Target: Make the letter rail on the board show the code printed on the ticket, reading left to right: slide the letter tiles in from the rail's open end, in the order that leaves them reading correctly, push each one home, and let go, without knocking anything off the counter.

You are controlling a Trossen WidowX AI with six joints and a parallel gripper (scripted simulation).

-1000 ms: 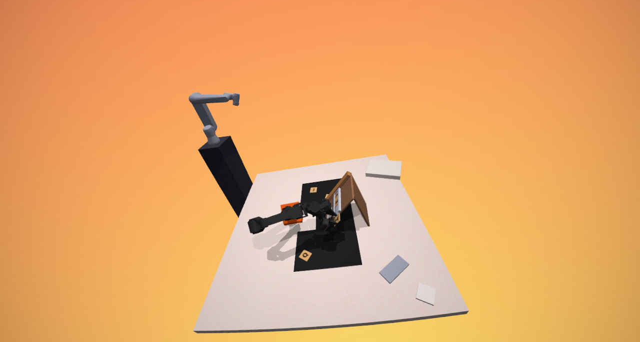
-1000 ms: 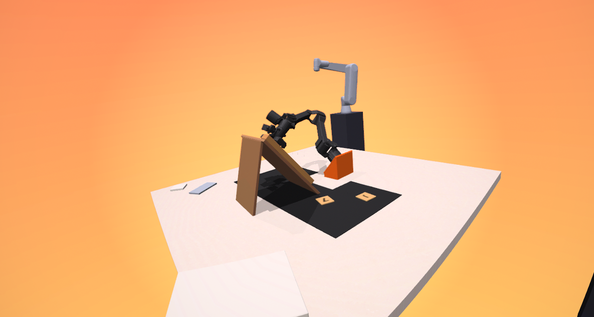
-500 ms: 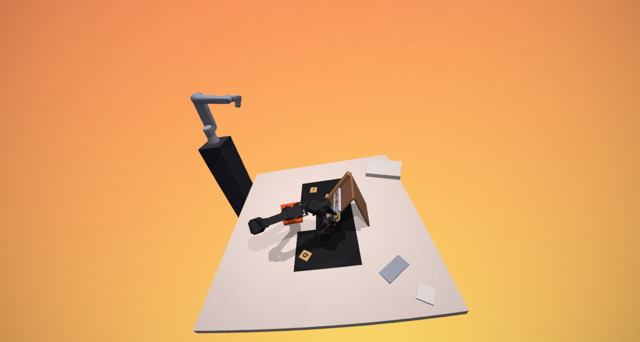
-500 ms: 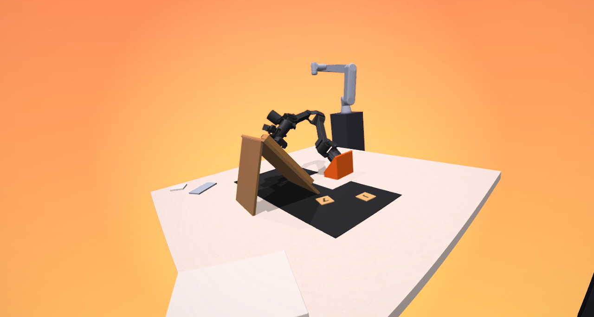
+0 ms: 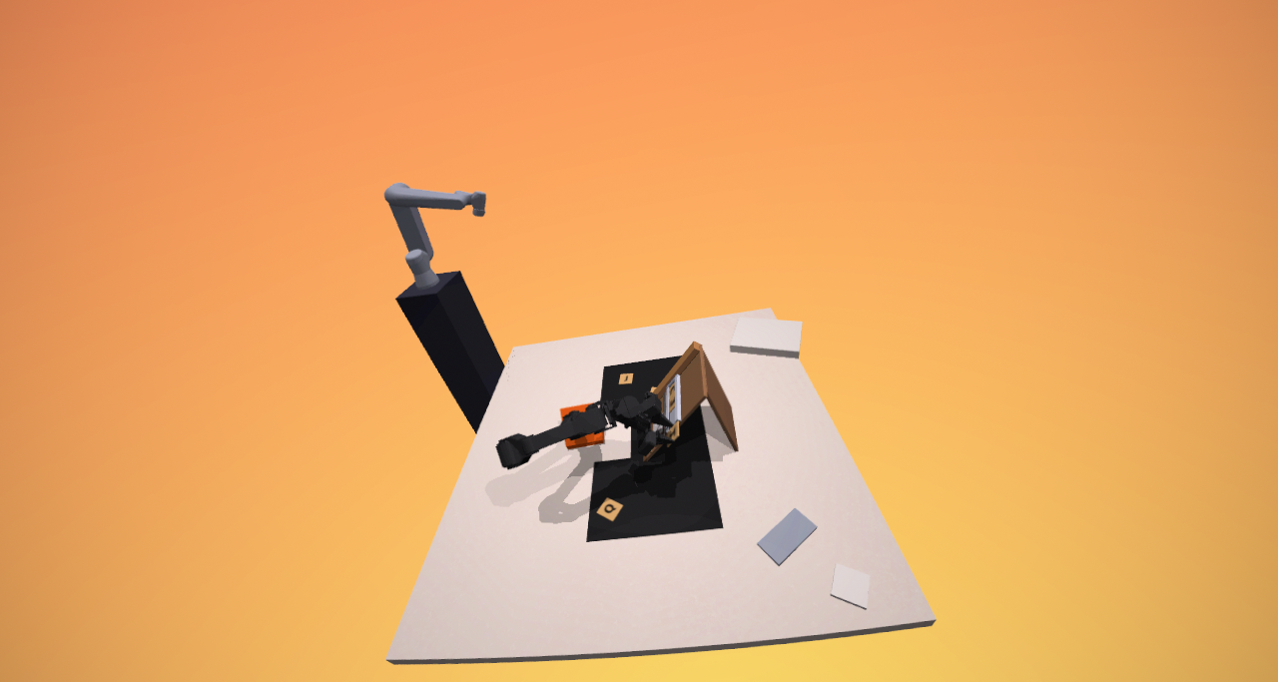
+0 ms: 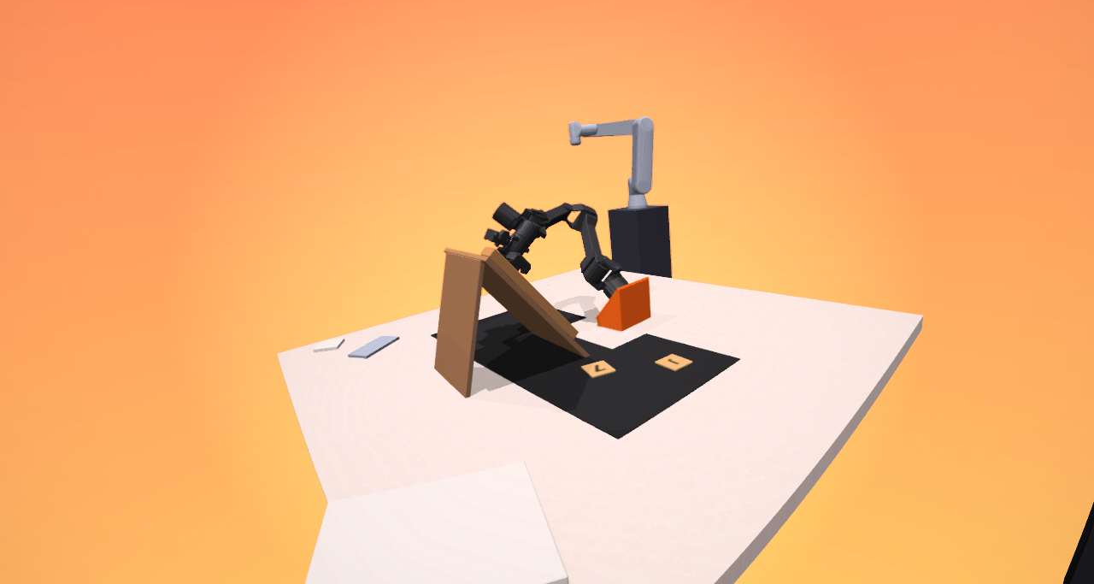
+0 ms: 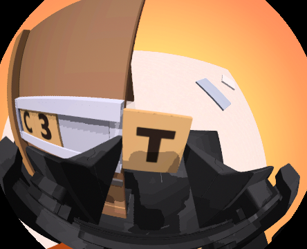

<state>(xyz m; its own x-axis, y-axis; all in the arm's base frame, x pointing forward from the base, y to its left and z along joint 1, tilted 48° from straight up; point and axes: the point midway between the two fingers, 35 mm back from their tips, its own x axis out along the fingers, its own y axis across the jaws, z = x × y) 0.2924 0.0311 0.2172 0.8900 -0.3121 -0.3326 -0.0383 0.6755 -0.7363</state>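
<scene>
My gripper tip is now 10 cm to the right of the white ticket, 8 cm above it and 6 cm past it. The rest, counted from my gripper tip: black mat (16 cm to the left, 16 cm below, 14 cm behind); grey slab (29 cm ahead, 22 cm to the right, 16 cm below); white square (41 cm ahead, 34 cm to the right, 16 cm below).
</scene>
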